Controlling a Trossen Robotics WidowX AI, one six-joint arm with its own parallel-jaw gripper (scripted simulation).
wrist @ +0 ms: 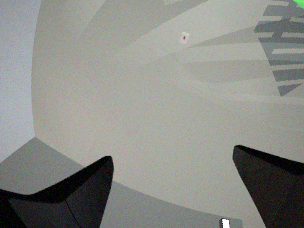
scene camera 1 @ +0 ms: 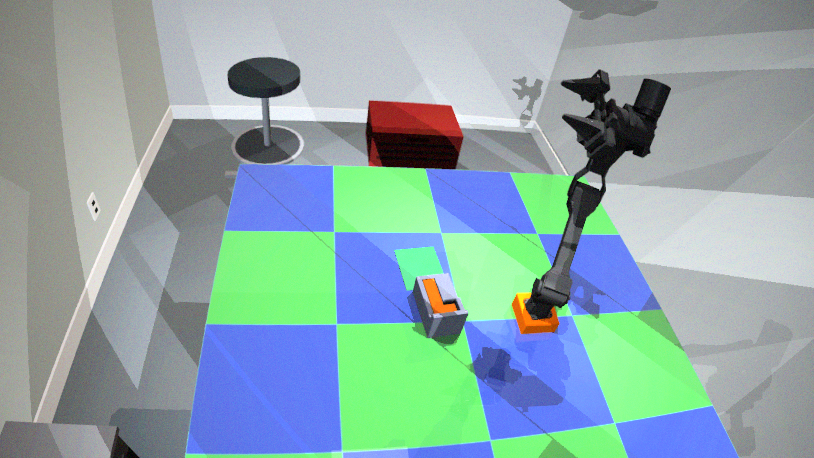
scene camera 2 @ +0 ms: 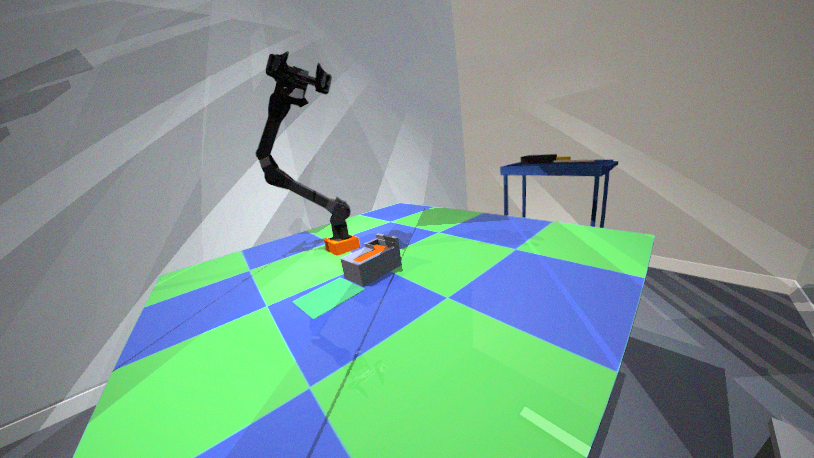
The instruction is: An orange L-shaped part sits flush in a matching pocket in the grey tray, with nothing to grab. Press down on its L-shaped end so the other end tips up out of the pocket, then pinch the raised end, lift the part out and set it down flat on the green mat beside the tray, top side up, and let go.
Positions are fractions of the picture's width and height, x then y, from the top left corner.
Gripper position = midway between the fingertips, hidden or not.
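Green mat (scene camera 2: 0.39,0.66) (scene camera 1: 0.52,0.57), in view. Gripper (scene camera 1: 0.69,0.22) (scene camera 2: 0.37,0.13) (wrist: 0.58,0.70), open, holding nothing.
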